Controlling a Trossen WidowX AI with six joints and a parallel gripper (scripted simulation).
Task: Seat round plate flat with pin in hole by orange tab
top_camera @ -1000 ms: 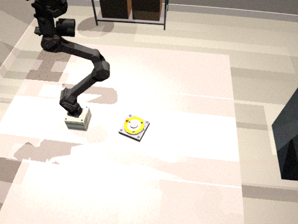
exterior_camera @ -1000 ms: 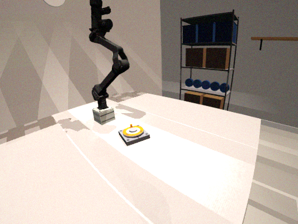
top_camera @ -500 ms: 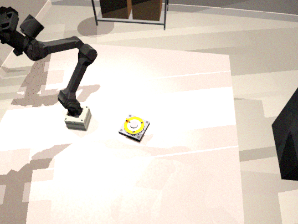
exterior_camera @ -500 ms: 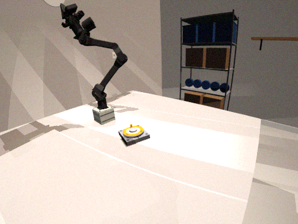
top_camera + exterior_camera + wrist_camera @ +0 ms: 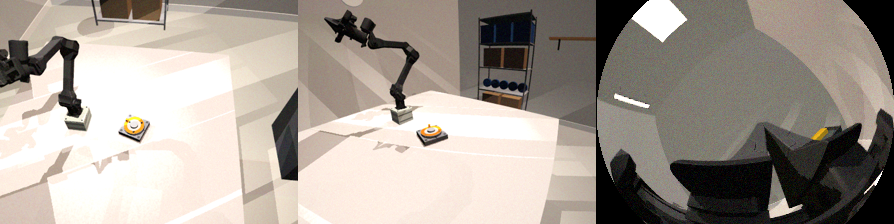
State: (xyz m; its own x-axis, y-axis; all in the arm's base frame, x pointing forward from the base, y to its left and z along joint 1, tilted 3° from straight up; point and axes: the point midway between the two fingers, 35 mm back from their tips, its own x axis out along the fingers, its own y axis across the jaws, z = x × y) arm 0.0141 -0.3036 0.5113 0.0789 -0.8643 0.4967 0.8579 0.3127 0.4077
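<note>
Now: the round plate 29 cm ahead of my gripper tip, 37 cm to the left of it and 59 cm below it.
</note>
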